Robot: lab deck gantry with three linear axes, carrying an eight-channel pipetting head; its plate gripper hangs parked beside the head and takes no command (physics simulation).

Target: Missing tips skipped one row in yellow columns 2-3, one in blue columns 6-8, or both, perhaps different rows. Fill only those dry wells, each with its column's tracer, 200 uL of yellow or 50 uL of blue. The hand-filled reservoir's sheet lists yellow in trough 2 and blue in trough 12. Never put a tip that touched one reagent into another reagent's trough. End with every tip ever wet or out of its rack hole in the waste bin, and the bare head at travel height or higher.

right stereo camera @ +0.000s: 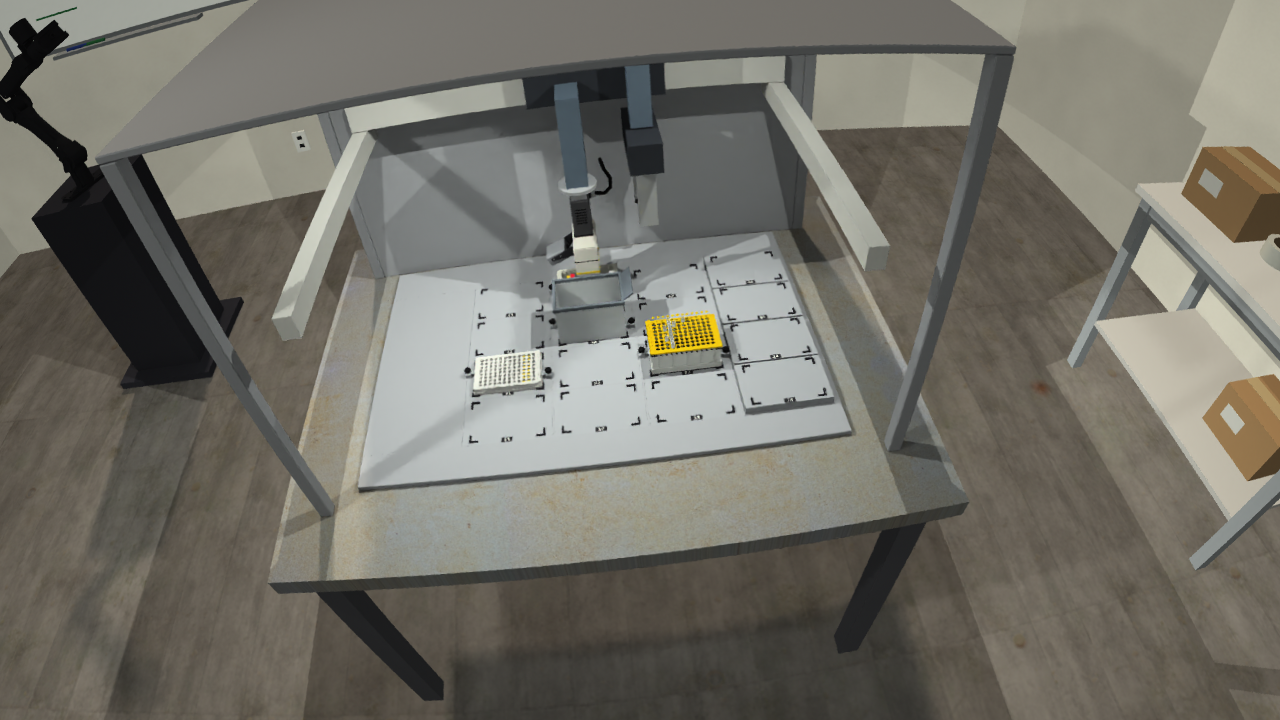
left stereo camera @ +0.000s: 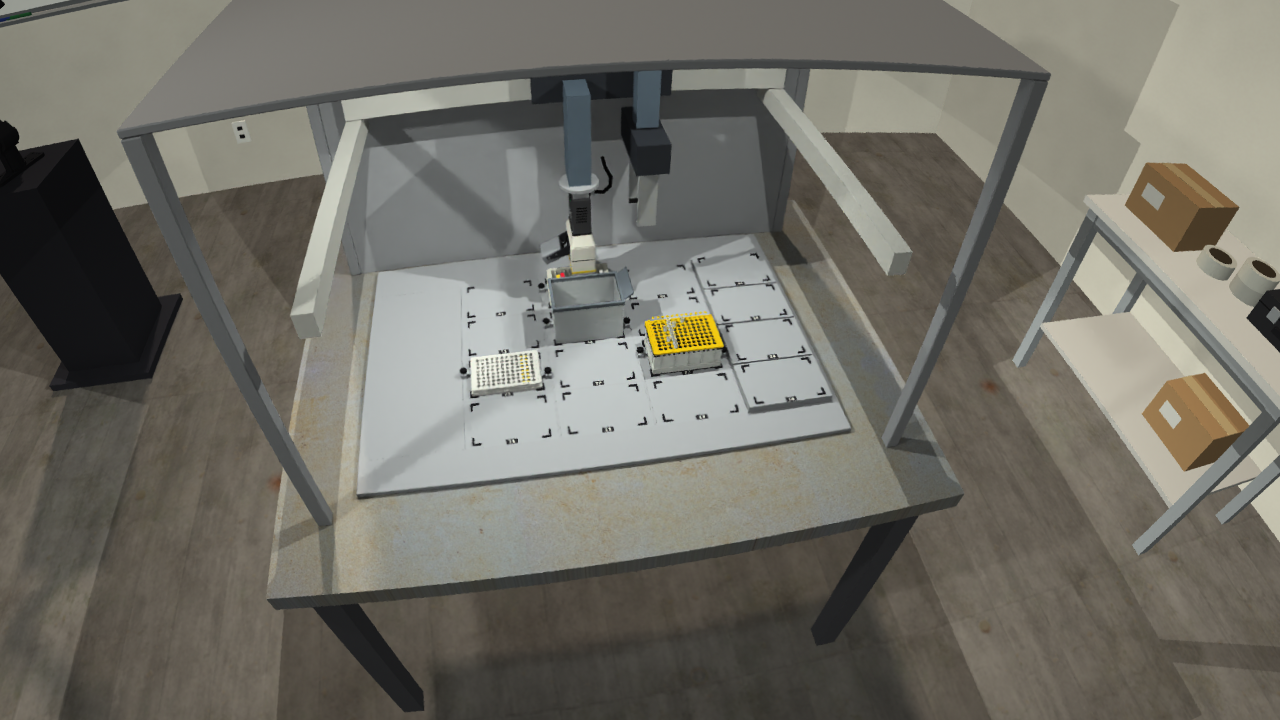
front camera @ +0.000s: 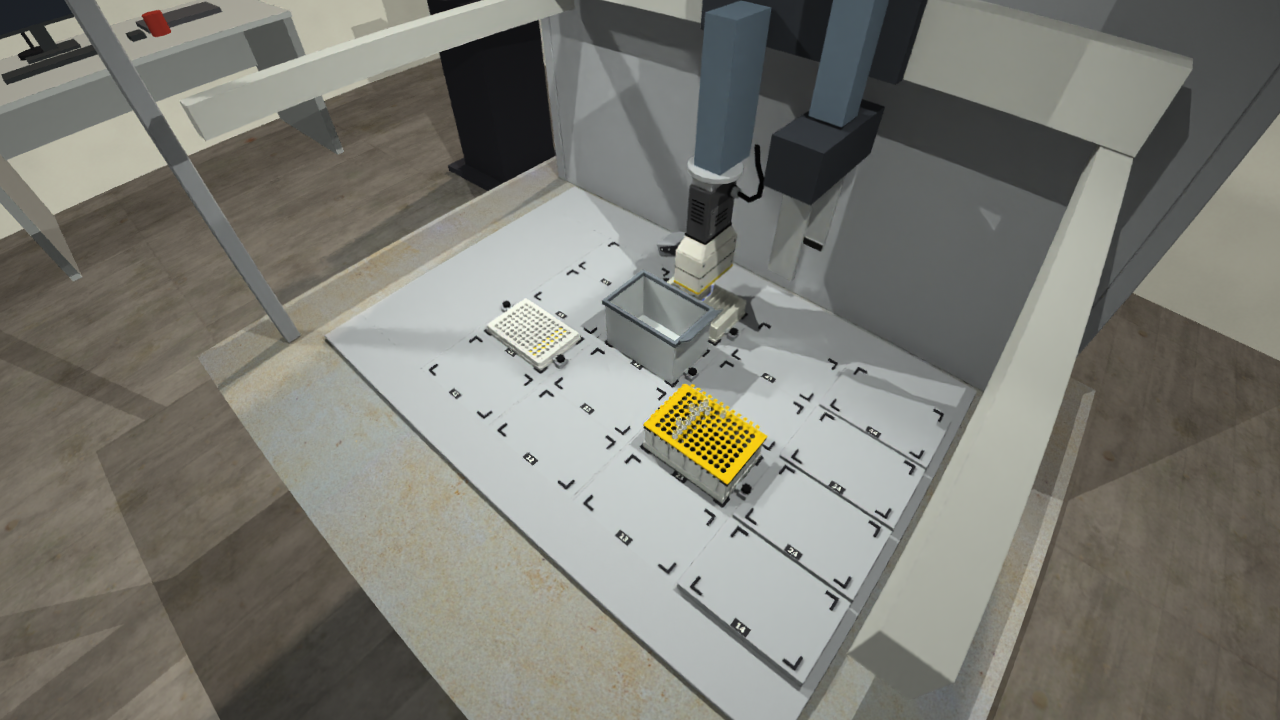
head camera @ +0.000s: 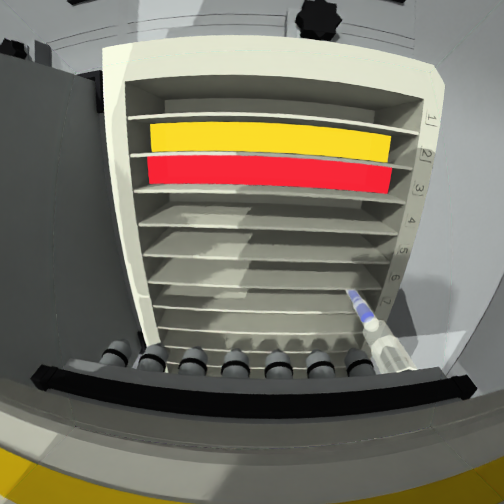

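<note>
The pipetting head point(front camera: 705, 259) point(left stereo camera: 581, 253) point(right stereo camera: 585, 253) is low over the pale reservoir point(front camera: 727, 313) point(head camera: 270, 60), behind the waste bin point(front camera: 651, 347) point(left stereo camera: 588, 324) point(right stereo camera: 591, 324). In the head camera one tip point(head camera: 365, 312), on the rightmost nozzle, holds blue liquid; the other nozzles are bare. Yellow liquid point(head camera: 270, 140) lies in trough 2 and red liquid point(head camera: 270, 172) in trough 3. The far troughs are partly hidden by the nozzles. The white well plate point(front camera: 533, 332) point(left stereo camera: 506, 371) point(right stereo camera: 508, 370) shows some yellow wells. The parked plate gripper point(front camera: 799, 248) hangs beside the head; its opening is unclear.
The yellow tip rack point(front camera: 705, 434) point(left stereo camera: 684, 334) point(right stereo camera: 683, 333) stands right of the bin, partly filled with tips. Raised deck panels point(front camera: 769, 608) lie at the right. Gantry side beams point(left stereo camera: 836, 179) point(right stereo camera: 827, 174) run above the deck.
</note>
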